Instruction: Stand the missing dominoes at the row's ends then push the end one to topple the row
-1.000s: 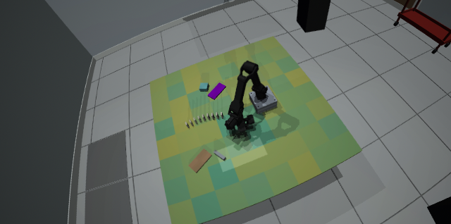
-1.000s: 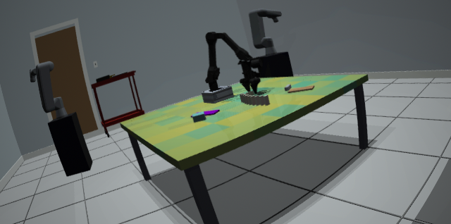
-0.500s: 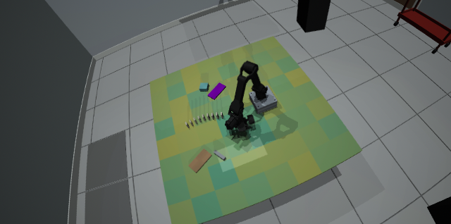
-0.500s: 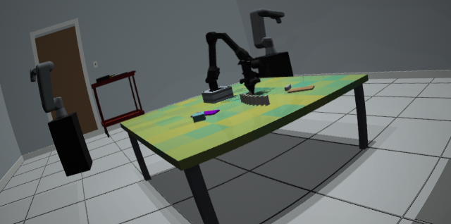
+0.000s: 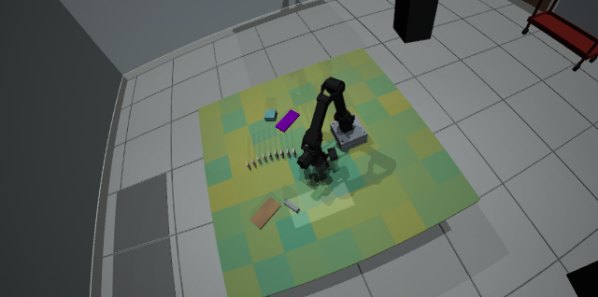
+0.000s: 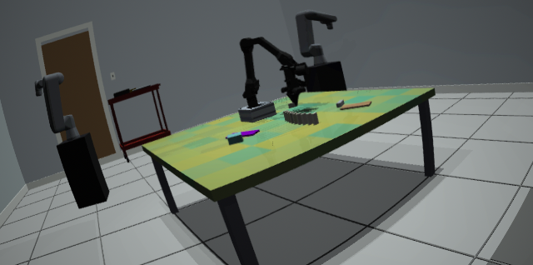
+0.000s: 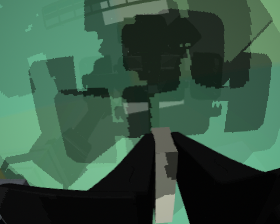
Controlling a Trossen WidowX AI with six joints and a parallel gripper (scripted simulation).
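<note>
The grey piece lies 180 mm ahead of my gripper tip, 170 mm to the left of it and 30 mm below it. Round my gripper tip: teal block (420 mm to the right, 230 mm ahead, 20 mm below); flat purple piece (360 mm to the right, 130 mm ahead, 30 mm below); flat brown board (320 mm ahead, 180 mm to the left, 30 mm below).
</note>
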